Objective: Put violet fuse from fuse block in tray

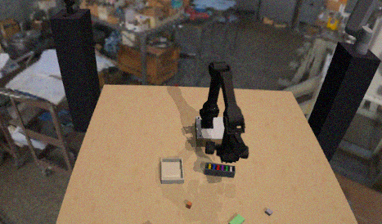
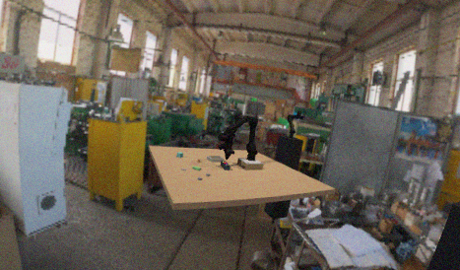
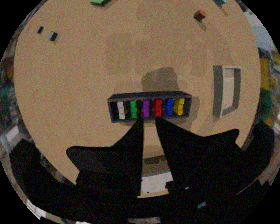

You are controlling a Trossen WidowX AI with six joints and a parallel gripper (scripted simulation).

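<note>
The violet fuse lies 50 mm below my gripper tip. From my gripper tip the other things lie so: green piece 260 mm ahead, 50 mm to the left, 70 mm below; orange cube 190 mm ahead, 150 mm to the right, 60 mm below; tray 10 mm ahead, 230 mm to the right, 70 mm below.
</note>
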